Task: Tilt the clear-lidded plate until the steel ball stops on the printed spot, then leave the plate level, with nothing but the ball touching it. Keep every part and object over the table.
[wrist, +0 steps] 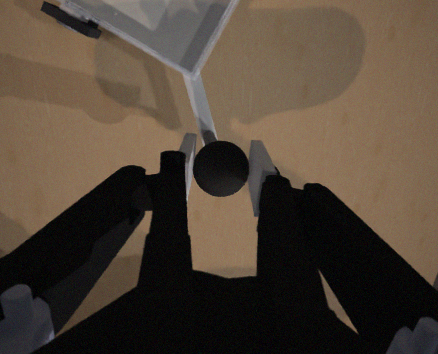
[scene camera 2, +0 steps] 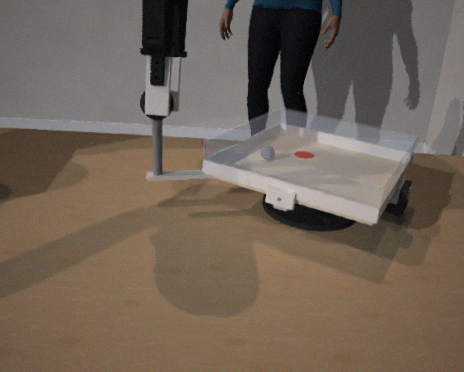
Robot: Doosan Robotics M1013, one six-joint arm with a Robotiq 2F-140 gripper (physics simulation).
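The clear-lidded plate (scene camera 2: 330, 202) (wrist: 172, 52) stands on a round black base (scene camera 2: 312, 220). It looks tilted, lower toward its near right corner, though the view angle makes the amount hard to tell. The steel ball (scene camera 2: 268, 153) is inside, left of the red printed spot (scene camera 2: 304, 155) and clear of it. Neither ball nor spot shows in the wrist view. My gripper (scene camera 2: 158, 106) (wrist: 222, 154) is shut on the round black knob on top of a grey upright post (scene camera 2: 157, 147). The post stands on a pale bar (scene camera 2: 182, 175) (wrist: 201, 102) reaching the plate's left corner.
A white block (scene camera 2: 281, 198) is on the plate's near side. A black part (scene camera 2: 398, 202) (wrist: 72, 21) is at its right side. A person (scene camera 2: 280, 55) stands beyond the table (scene camera 2: 225, 345) near the wall. Broad shadows lie on the table top.
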